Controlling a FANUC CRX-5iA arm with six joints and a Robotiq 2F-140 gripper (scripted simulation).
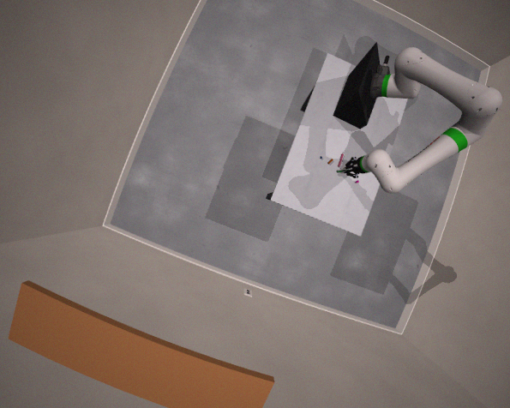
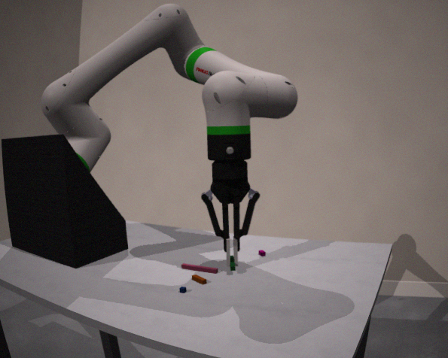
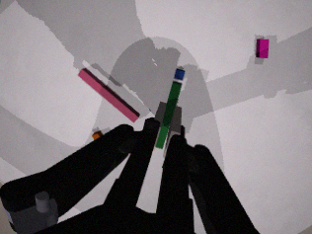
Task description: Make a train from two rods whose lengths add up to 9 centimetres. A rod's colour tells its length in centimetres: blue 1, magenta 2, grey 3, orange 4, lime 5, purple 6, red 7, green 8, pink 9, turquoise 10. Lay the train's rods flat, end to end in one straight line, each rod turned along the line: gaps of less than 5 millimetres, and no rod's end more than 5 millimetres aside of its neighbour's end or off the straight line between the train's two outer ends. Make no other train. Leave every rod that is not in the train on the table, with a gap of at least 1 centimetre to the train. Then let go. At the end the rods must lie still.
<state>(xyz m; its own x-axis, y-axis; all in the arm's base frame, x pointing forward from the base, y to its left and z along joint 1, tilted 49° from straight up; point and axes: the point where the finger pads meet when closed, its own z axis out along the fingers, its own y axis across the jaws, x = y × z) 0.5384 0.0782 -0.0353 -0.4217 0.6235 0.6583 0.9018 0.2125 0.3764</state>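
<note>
The pink rod is 70 mm behind my hand, 40 mm below it and 30 mm to the right of it. Also, from my hand: green rod (30 mm below); then orange rod (100 mm to the right, 40 mm below, 40 mm behind); then magenta rod (130 mm to the left, 40 mm below, 30 mm ahead).
</note>
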